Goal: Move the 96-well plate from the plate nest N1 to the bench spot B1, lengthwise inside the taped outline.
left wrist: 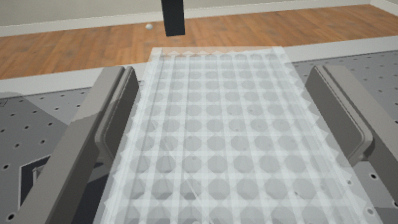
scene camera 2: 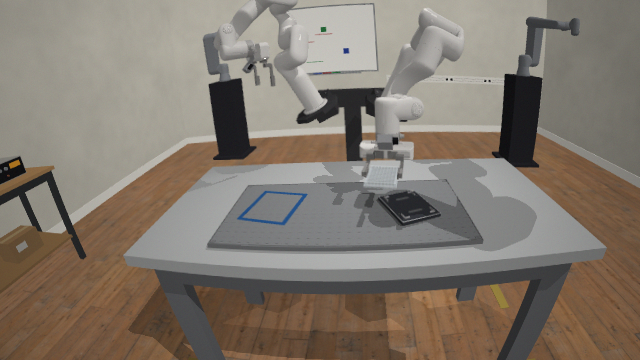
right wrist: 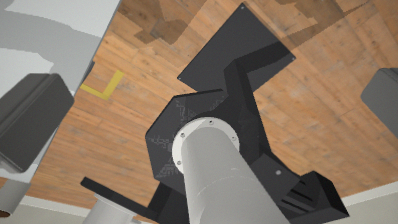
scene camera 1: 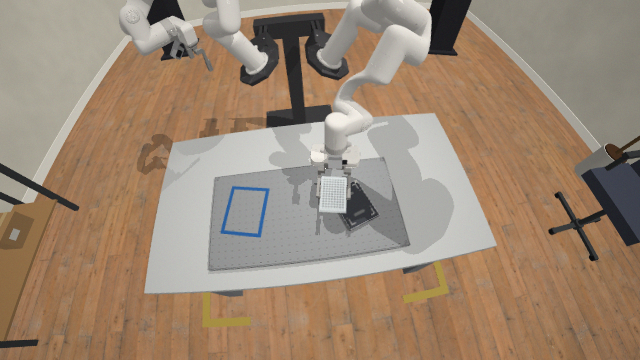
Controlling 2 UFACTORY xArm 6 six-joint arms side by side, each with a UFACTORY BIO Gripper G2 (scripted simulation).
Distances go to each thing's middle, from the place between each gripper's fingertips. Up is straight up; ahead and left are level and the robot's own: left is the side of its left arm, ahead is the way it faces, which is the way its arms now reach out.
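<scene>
With the black plate nest point(scene camera 2: 403, 206) as my reference, my left gripper is 100 mm above it and 80 mm to the right of it. The white 96-well plate point(scene camera 1: 333, 189) is 10 mm below my left hand.
From my right hand, the white 96-well plate is 240 mm below, 480 mm ahead and 480 mm to the left. The black plate nest is 330 mm below my right hand, and it is also 480 mm ahead of that hand and 560 mm to the left of it.
</scene>
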